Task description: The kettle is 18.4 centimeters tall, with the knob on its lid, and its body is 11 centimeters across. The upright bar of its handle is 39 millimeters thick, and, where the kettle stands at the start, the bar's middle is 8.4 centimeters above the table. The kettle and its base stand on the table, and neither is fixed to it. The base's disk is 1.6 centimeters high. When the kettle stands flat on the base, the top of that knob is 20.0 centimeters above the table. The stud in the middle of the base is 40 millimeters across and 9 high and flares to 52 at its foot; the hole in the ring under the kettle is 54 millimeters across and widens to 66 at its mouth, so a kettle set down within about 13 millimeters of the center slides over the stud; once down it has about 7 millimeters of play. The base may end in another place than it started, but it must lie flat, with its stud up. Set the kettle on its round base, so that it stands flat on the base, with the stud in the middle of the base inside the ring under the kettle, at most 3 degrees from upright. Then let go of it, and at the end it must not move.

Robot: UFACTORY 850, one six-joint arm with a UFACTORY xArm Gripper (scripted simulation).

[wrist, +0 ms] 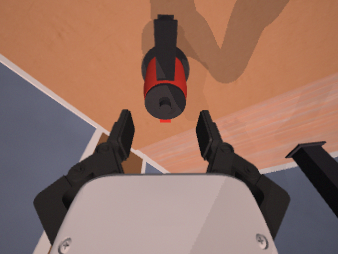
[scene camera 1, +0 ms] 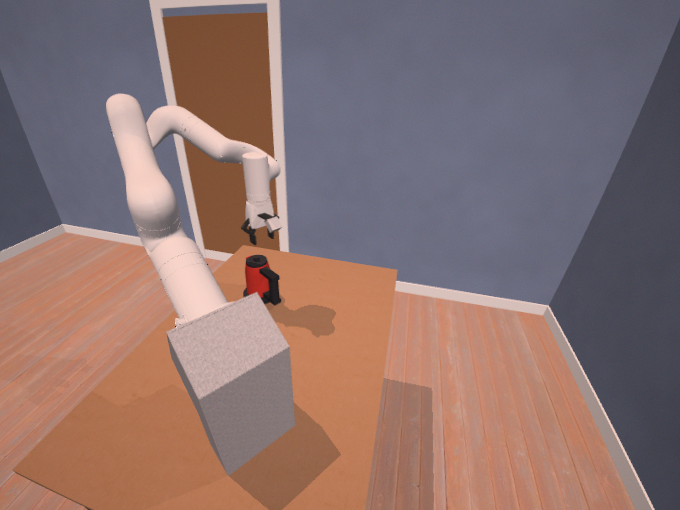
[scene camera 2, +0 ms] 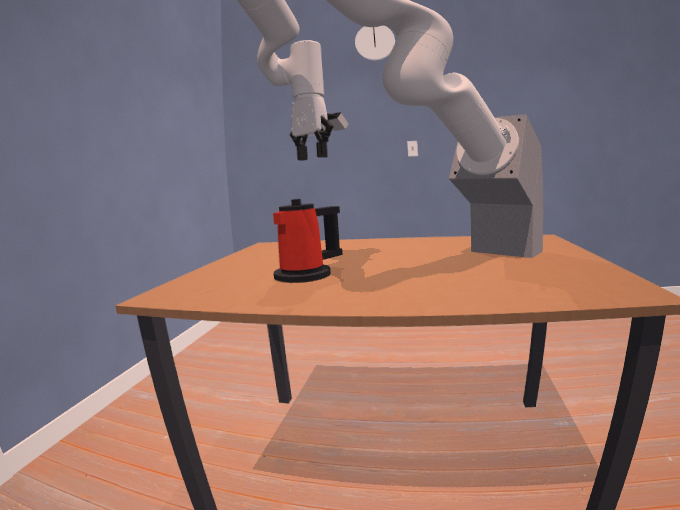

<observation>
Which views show my gripper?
The wrist view, scene camera 1 and scene camera 2: all of them.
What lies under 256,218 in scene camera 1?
My gripper.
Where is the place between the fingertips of my gripper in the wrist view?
At 165,119
</observation>
